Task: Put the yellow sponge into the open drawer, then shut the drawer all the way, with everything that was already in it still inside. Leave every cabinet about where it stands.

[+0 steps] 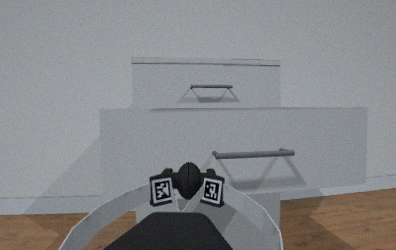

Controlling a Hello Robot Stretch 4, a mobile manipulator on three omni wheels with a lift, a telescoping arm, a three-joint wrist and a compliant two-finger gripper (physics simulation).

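Frame: origin at the robot's base, x up, y left, z back, level; centimetres.
Where they show: hand, its tool point: (pixel 189 178).
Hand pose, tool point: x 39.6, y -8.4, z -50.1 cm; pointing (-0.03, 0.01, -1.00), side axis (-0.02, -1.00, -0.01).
Observation:
Each offset is from my tool point to the top centre of the thing. "*": to the spot under its first point. Level surfaces: height alone.
The white cabinet (pixel 145 85) stands against the wall, seen from the front. The open drawer's front panel {* dx +3.0, dy +5.9, dz -8.8 cm} (pixel 150 140) looks wider than the cabinet and stands out in front of it, so this drawer is pulled out. Its grey bar handle {* dx +1.0, dy -8.2, dz -7.8 cm} (pixel 255 154) is right of the middle. My gripper (pixel 189 180) is shut, its dark fingertips pressed together with nothing seen between them. It is in front of the drawer's panel, lower than and to the left of the handle. The inside of the drawer is hidden behind the panel, and the yellow sponge does not show.
An upper drawer with a thin grey handle {dx +14.4, dy -3.5, dz -37.9 cm} (pixel 211 87) sits flush in the cabinet above the open one. A grey wall (pixel 60 75) rises behind, with a pale baseboard (pixel 40 205) along the wooden floor {dx -42.3 cm} (pixel 35 232). Shadows fall on both sides of the cabinet.

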